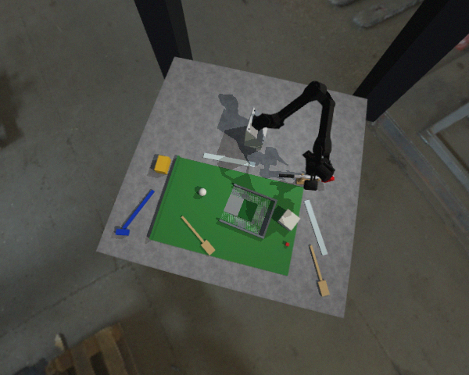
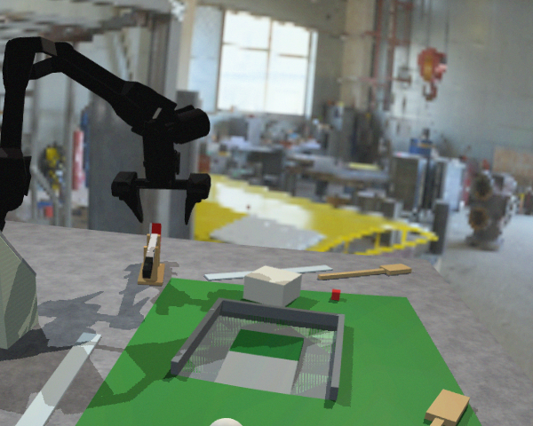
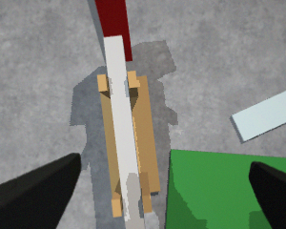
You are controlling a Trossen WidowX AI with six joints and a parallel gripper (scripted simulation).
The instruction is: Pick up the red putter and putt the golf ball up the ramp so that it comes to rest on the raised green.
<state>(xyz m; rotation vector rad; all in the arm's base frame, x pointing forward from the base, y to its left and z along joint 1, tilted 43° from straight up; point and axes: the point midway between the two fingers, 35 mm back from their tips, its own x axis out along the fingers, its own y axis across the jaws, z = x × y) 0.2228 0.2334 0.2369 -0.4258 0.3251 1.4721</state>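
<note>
Right now the red putter is 60 mm below my gripper tip, 20 mm behind it and 10 mm to the right of it. Also, from my gripper tip: cream cube: 220 mm ahead, 90 mm below, 60 mm to the right; wooden stand: 80 mm below, 20 mm behind, 10 mm to the left; small red cube: 350 mm ahead, 100 mm below, 50 mm to the right.
</note>
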